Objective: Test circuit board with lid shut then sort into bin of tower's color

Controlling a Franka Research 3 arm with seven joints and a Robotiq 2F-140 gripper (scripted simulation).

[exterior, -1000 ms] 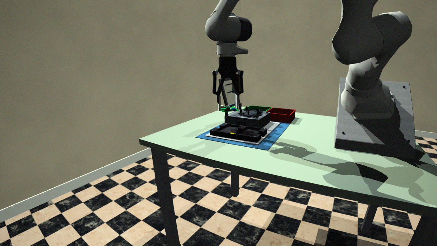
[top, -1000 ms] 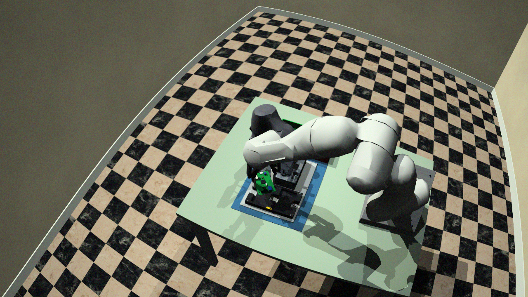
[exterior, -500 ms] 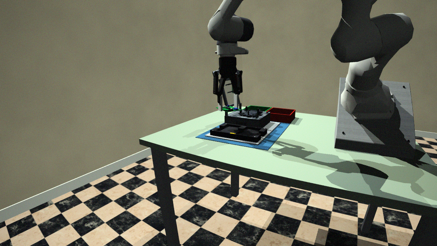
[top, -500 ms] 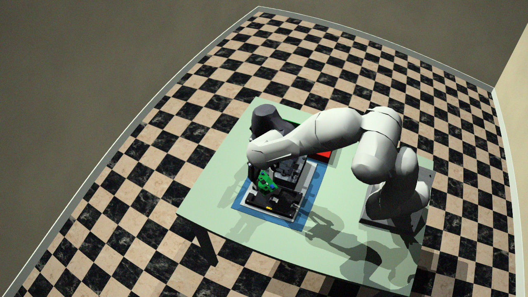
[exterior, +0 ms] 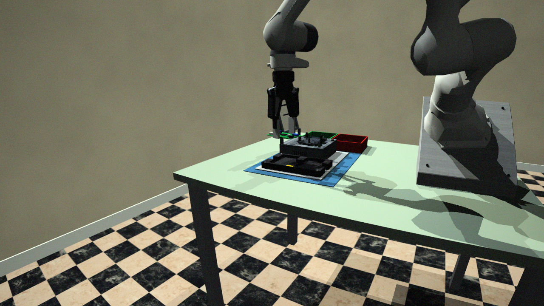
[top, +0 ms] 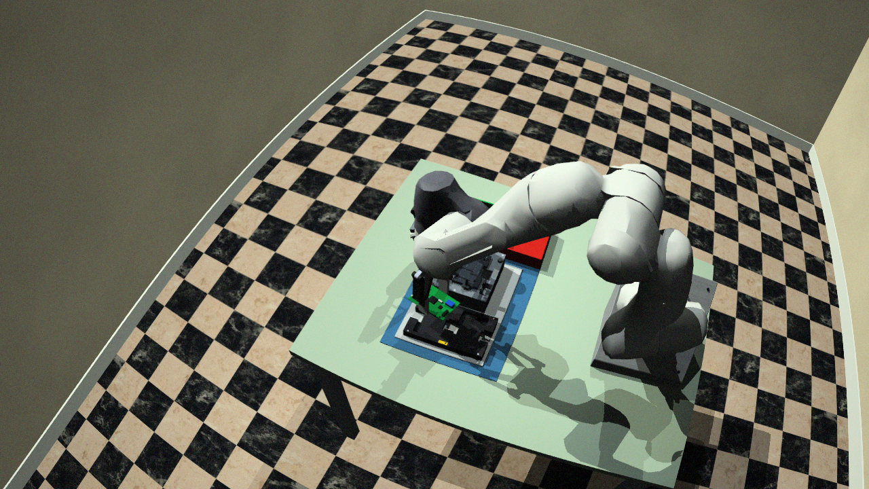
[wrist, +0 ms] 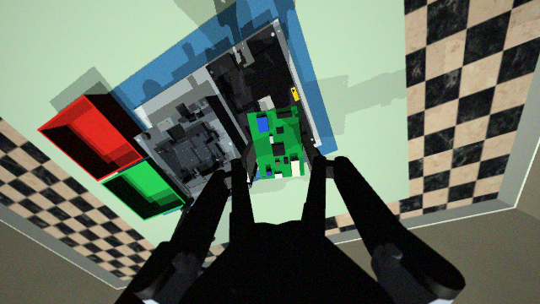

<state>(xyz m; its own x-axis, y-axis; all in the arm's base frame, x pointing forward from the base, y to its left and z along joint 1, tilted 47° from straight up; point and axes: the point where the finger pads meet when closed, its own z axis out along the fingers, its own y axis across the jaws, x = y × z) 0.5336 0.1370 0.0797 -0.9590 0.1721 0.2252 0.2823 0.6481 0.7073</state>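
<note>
Right now the green circuit board is 2 cm below my hand. Round my hand: tester plate: 3 cm behind, 17 cm to the right, 7 cm below; then tester lid: 9 cm ahead, 17 cm to the right, 4 cm above; then green bin: 1 cm ahead, 37 cm to the right, 13 cm below.
</note>
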